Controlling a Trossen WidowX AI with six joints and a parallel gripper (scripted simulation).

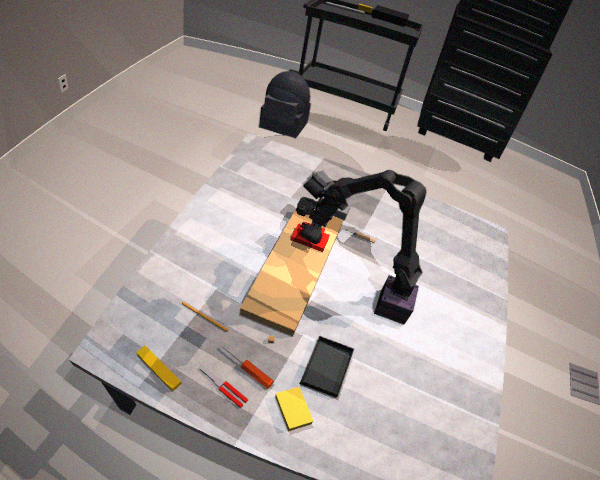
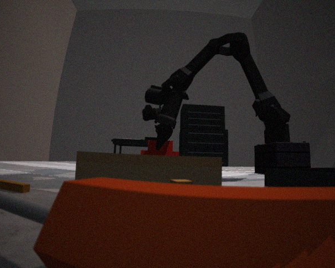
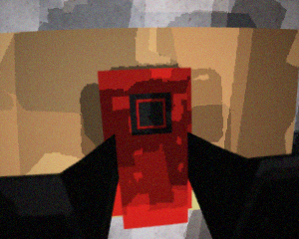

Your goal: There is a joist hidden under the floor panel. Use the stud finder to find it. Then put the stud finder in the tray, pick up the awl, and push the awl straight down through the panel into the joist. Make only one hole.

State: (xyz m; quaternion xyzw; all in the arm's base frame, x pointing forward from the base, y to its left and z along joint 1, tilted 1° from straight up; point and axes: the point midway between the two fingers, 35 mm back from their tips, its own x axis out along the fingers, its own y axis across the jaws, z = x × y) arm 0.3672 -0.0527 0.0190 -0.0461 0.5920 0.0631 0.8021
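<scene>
Right now the small tan cube is 40 cm to the left of my gripper tip, 10 cm behind it and 6 cm below it. Also, from my gripper tip: awl 17 cm to the right, 14 cm behind, 6 cm below; grey box 24 cm to the right, 5 cm below, 2 cm behind; stud finder 2 cm above.
</scene>
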